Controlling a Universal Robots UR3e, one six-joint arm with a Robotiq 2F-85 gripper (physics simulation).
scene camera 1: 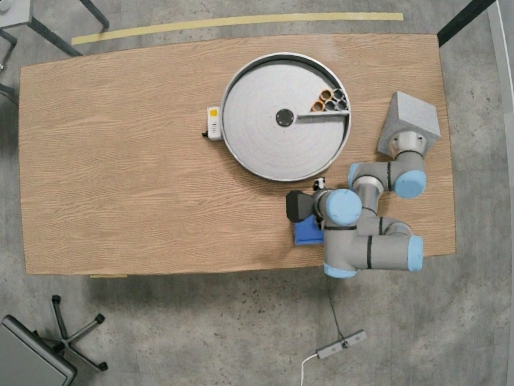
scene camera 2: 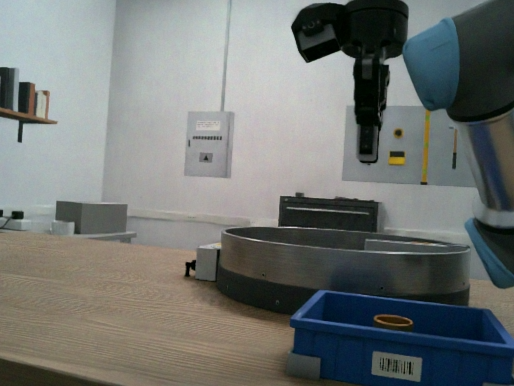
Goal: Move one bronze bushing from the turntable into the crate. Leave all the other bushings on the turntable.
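The round turntable (scene camera 1: 255, 130) (scene camera 2: 300, 265) stands on the table. In scene camera 1, two bronze bushings (scene camera 1: 322, 92) (scene camera 1: 313, 108) and several grey bushings (scene camera 1: 341, 109) stand grouped against its divider, at the right side. The blue crate (scene camera 1: 308, 236) (scene camera 2: 340, 345) is in front of the turntable. In scene camera 2, one bronze bushing (scene camera 2: 393, 327) is inside the crate, its upper rim showing above the front wall. My gripper (scene camera 1: 319, 202) (scene camera 2: 368, 150) is open and empty, high above the crate area. The arm hides much of the crate in scene camera 1.
The divider (scene camera 1: 322, 114) runs from near the hub to the turntable's wall. A small white box (scene camera 1: 214, 127) (scene camera 2: 206, 262) sits at the turntable's left side. The arm's grey pedestal (scene camera 1: 412, 115) stands at the table's right. The crate is near the table's front edge.
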